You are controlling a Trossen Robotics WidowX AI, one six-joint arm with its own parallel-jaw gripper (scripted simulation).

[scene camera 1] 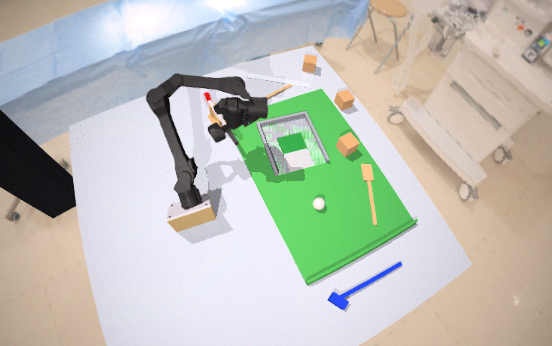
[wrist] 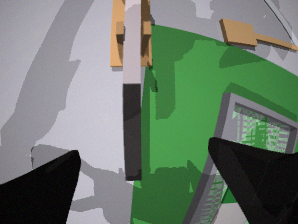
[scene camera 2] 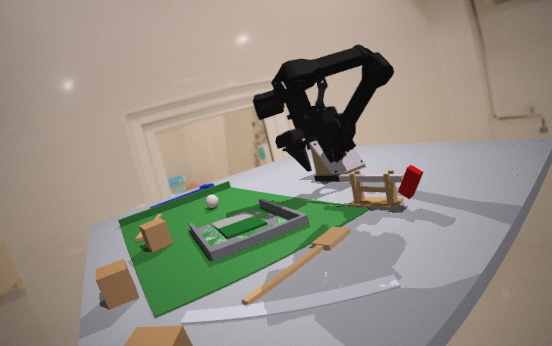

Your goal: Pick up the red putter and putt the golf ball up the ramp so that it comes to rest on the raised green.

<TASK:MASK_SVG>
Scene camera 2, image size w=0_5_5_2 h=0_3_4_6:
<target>my gripper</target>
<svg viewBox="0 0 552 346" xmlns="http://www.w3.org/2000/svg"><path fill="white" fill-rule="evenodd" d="M335 107L326 106L325 110L318 111L310 103L304 103L289 110L290 115L287 118L288 120L292 119L295 129L276 136L277 148L286 147L282 150L290 154L310 172L312 168L306 151L307 140L303 140L303 138L315 136L319 138L316 141L330 163L334 162L334 139L338 133L337 130L340 129L339 124L335 122L335 119L339 116Z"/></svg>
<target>white bar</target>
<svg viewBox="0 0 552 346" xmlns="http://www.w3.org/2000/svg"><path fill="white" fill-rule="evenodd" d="M400 283L398 283L393 274L344 288L284 300L216 309L188 310L181 324L212 323L281 315L352 301L361 297L394 290L400 287Z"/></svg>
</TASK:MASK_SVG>
